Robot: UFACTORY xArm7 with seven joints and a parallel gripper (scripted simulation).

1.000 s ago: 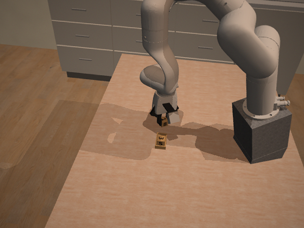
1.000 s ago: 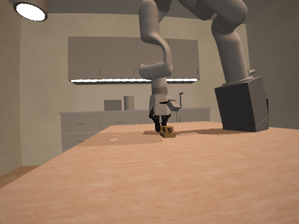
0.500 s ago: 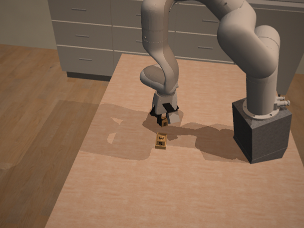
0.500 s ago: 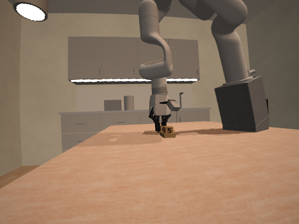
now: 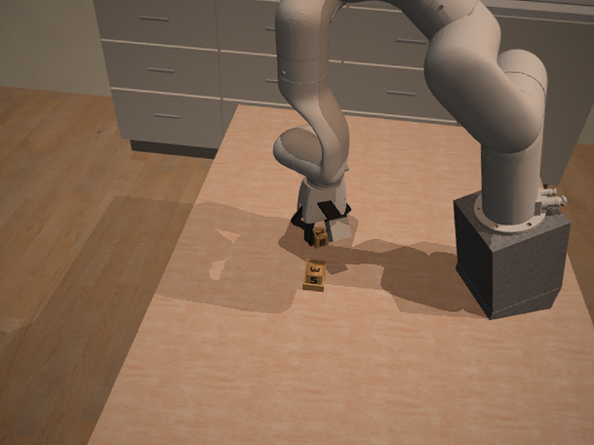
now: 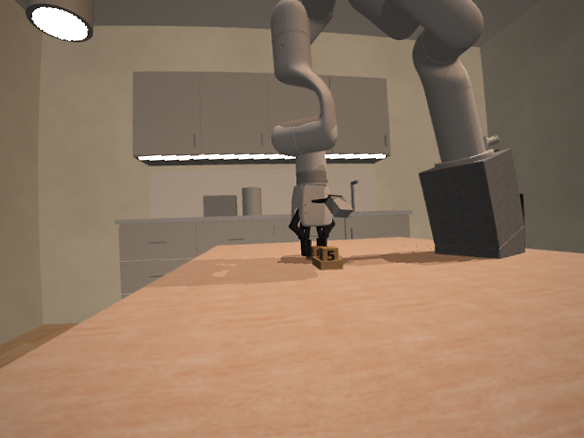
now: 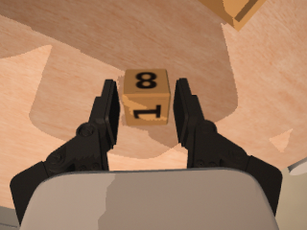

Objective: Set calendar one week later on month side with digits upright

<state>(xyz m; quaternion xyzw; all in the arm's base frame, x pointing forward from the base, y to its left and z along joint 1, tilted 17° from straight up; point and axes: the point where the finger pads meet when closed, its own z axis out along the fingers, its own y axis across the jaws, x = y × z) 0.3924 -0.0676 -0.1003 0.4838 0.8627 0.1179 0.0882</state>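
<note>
Now: the wooden cube 10 mm below my hand.
</note>
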